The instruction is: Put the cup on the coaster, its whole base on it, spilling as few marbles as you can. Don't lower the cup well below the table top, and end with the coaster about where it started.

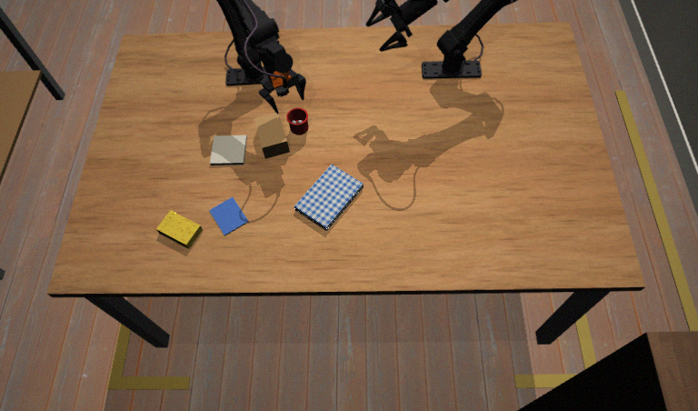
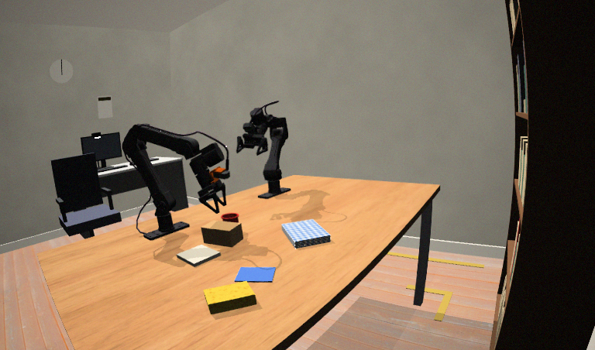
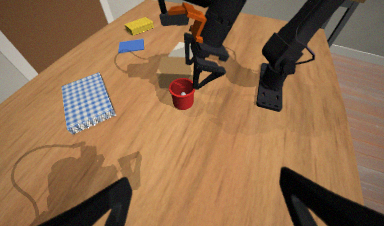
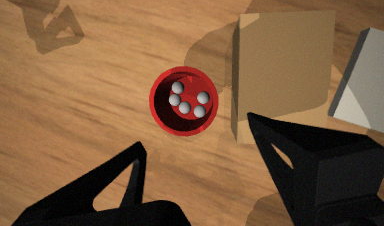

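Now: the red cup 7 cm below my right hand, 2 cm to the left of it and 2 cm ahead of it. Round my right hand: coaster: 20 cm to the right, 10 cm ahead, 9 cm below; then brown box: 7 cm below, 7 cm ahead, 6 cm to the right; then blue-checked book: 28 cm ahead, 12 cm to the left, 9 cm below.
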